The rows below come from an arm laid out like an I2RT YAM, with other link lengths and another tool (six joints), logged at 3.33 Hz.
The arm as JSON. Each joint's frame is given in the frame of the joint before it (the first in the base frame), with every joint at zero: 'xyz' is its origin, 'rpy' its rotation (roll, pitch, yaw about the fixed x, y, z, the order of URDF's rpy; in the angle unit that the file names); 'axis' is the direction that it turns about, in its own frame. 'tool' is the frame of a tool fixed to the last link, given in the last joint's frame.
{
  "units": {
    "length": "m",
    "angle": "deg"
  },
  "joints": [
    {
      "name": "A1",
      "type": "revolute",
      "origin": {
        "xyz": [
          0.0,
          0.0,
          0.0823
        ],
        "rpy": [
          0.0,
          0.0,
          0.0
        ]
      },
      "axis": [
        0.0,
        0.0,
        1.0
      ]
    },
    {
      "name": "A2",
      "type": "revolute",
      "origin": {
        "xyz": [
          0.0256,
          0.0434,
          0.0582
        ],
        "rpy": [
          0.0,
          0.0,
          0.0
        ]
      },
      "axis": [
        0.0,
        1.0,
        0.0
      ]
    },
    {
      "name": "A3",
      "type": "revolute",
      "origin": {
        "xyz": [
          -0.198,
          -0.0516,
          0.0
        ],
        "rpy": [
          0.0,
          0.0,
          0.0
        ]
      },
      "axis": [
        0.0,
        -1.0,
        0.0
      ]
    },
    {
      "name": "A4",
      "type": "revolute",
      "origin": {
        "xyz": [
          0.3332,
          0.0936,
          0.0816
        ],
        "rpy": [
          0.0,
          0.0,
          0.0
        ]
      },
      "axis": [
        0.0,
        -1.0,
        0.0
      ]
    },
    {
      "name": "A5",
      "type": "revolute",
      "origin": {
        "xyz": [
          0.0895,
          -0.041,
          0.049
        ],
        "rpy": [
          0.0,
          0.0,
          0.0
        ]
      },
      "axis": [
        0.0,
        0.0,
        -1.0
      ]
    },
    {
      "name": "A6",
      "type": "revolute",
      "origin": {
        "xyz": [
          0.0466,
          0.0,
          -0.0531
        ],
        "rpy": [
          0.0,
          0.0,
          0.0
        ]
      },
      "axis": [
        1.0,
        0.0,
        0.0
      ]
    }
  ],
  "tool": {
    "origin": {
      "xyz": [
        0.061,
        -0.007,
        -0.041
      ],
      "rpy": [
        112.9,
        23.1,
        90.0
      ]
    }
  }
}
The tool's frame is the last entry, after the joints.
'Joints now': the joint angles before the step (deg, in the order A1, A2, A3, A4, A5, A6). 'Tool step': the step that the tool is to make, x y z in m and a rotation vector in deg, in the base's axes. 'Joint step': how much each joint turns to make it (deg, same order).
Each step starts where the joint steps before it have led.
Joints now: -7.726, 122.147, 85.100, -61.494, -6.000, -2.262
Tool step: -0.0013, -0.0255, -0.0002, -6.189, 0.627, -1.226
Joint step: -2.094, 0.010, -0.011, 0.348, 6.272, 0.048
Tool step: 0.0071, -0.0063, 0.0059, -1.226, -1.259, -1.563
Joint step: -0.623, -0.014, 1.342, 0.087, 0.854, 1.060
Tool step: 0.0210, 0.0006, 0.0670, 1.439, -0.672, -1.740
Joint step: 0.006, -0.006, 11.776, -11.388, -1.727, 1.558
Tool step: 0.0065, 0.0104, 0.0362, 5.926, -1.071, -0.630
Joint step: 0.006, 0.021, 6.117, -6.119, -6.055, -0.038
